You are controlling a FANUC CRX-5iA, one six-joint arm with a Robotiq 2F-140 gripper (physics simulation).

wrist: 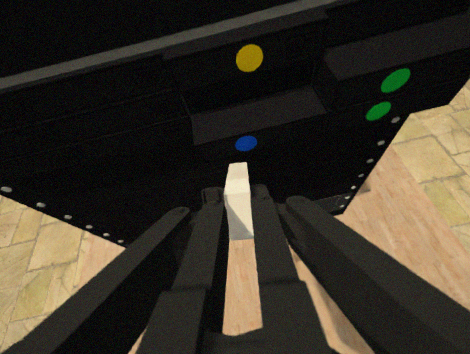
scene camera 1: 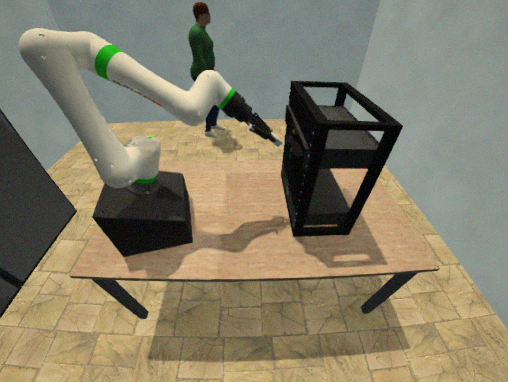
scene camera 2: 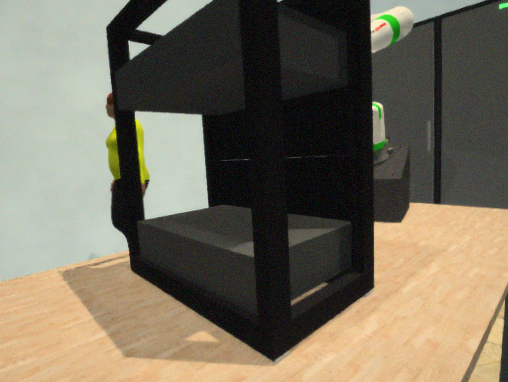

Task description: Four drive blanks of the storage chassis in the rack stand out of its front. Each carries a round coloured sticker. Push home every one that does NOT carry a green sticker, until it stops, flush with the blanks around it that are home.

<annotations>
rack: wrist 103, 134; scene camera 1 327, 137; scene camera 2 276, 227
</annotations>
